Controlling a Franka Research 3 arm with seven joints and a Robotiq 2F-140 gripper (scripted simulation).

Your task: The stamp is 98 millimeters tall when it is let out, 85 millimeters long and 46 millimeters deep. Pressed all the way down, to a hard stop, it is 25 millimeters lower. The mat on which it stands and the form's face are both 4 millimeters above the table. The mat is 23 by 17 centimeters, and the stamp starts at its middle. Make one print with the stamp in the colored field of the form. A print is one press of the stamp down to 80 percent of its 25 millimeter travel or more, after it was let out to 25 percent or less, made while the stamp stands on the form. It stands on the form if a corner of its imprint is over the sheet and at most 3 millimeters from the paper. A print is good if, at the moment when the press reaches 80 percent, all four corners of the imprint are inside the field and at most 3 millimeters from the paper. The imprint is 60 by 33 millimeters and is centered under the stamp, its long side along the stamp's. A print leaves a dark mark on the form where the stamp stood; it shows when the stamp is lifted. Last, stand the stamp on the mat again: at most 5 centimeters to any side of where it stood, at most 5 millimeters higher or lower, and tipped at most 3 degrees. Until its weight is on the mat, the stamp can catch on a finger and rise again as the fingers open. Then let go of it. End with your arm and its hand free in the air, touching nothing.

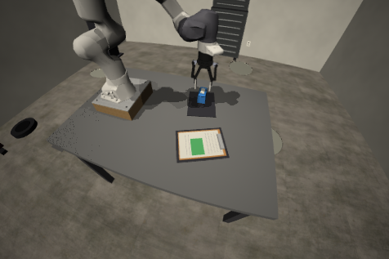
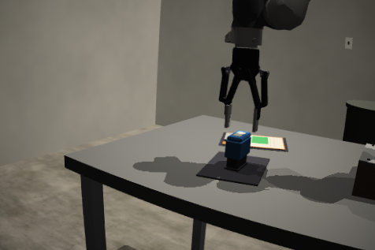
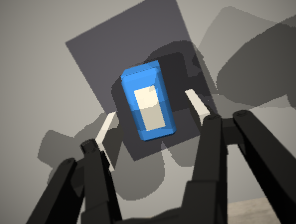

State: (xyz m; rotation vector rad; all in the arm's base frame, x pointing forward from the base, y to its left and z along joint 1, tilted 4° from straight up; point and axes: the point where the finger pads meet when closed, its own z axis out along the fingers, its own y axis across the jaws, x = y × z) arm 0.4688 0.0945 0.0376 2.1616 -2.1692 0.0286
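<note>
The blue stamp lies 9 cm below my hand. The rest, counted from my hand: form: 30 cm to the right, 14 cm below, 5 cm ahead; dark mat: 14 cm below.
</note>
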